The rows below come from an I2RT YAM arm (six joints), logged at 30 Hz.
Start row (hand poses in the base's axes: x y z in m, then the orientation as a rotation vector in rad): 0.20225, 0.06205, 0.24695, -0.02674, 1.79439, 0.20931
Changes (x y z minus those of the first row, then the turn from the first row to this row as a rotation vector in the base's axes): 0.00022, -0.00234, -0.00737, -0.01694, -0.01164, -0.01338; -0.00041, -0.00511, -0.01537, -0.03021, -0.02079, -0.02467; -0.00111, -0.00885, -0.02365, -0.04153, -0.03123, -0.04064; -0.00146, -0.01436, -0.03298, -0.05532, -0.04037, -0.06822; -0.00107, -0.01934, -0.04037, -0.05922, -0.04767, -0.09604; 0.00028, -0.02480, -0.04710, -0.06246, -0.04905, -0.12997; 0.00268, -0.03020, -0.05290, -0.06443, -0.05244, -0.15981; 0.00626, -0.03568, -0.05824, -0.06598, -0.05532, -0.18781; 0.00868, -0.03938, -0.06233, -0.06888, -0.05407, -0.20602; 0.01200, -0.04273, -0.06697, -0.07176, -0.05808, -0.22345; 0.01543, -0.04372, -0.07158, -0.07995, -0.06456, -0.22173; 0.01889, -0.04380, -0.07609, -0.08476, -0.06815, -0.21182; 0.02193, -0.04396, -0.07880, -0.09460, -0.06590, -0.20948; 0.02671, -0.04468, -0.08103, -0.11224, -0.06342, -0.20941; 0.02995, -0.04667, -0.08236, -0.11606, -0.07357, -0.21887; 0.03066, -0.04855, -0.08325, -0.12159, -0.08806, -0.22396; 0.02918, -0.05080, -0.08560, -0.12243, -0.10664, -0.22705; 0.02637, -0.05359, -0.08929, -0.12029, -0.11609, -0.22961; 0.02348, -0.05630, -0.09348, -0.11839, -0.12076, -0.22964; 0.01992, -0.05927, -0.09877, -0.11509, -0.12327, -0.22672; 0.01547, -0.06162, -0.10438, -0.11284, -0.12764, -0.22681; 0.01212, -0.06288, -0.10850, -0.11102, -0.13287, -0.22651; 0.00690, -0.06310, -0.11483, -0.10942, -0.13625, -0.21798
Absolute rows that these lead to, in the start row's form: 0.20247, 0.05971, 0.23958, -0.02795, 1.78430, 0.18404; 0.20184, 0.05694, 0.23158, -0.02818, 1.77623, 0.16373; 0.20114, 0.05320, 0.22330, -0.02297, 1.76644, 0.14182; 0.20079, 0.04769, 0.21397, -0.00905, 1.75758, 0.10957; 0.20118, 0.04271, 0.20658, 0.01220, 1.74938, 0.08610; 0.20253, 0.03725, 0.19985, 0.03991, 1.74639, 0.05908; 0.20493, 0.03185, 0.19405, 0.06462, 1.74121, 0.03605; 0.20851, 0.02637, 0.18871, 0.08800, 1.73635, 0.01474; 0.21093, 0.02267, 0.18462, 0.10222, 1.73631, -0.00075; 0.21425, 0.01932, 0.17998, 0.11512, 1.73102, -0.01573; 0.21768, 0.01833, 0.17537, 0.10708, 1.72543, -0.02186; 0.22114, 0.01825, 0.17086, 0.09453, 1.72315, -0.01915; 0.22418, 0.01809, 0.16815, 0.08583, 1.72635, -0.02619; 0.22896, 0.01737, 0.16592, 0.07368, 1.73010, -0.04178; 0.23220, 0.01538, 0.16459, 0.07820, 1.71946, -0.05195; 0.23291, 0.01350, 0.16370, 0.07715, 1.70500, -0.06055; 0.23143, 0.01125, 0.16135, 0.07716, 1.68636, -0.06359; 0.22862, 0.00846, 0.15766, 0.07982, 1.67661, -0.06357; 0.22573, 0.00575, 0.15347, 0.08063, 1.67185, -0.06195; 0.22217, 0.00278, 0.14818, 0.08008, 1.66941, -0.05702; 0.21772, 0.00043, 0.14257, 0.08122, 1.66491, -0.05514; 0.21437, -0.00083, 0.13845, 0.08162, 1.65963, -0.05338; 0.20915, -0.00105, 0.13212, 0.07490, 1.65692, -0.04603
